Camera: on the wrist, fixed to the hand. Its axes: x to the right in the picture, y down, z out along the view.
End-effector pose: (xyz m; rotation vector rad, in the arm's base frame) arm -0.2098 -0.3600 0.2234 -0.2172 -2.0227 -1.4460
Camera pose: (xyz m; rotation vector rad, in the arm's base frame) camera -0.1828 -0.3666 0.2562 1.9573 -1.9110 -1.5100
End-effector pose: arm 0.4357 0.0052 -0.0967 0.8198 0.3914 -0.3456
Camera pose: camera 0.4464 0.0458 -0.0875 0.8128 1.3804 -1.6989
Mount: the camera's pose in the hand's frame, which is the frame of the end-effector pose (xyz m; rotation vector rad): -0.0008 0.0363 -0.0230 0.3674 0.4401 -1.5239
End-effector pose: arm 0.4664 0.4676 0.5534 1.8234 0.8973 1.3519
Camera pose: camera 0.4486 0.4507 0.5887 0.5064 2.1874 0.5165
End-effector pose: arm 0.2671 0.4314 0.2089 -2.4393 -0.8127 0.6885
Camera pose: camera 0.2949 0.3988 0.2059 -0.9983 -1.7161 -0.2748
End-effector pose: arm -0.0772 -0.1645 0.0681 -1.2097 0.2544 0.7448
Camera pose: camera -0.0964 -0.1802 0.0330 -0.8600 -0.1992 -0.8634
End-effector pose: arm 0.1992 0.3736 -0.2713 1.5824 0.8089 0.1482
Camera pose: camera 0.2011 0.3934 -0.2332 0.8637 2.2547 -0.8133
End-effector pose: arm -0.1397 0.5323 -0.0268 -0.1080 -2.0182 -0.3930
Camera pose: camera -0.1109 0.5592 -0.0097 1.6519 -1.3388 -0.8391
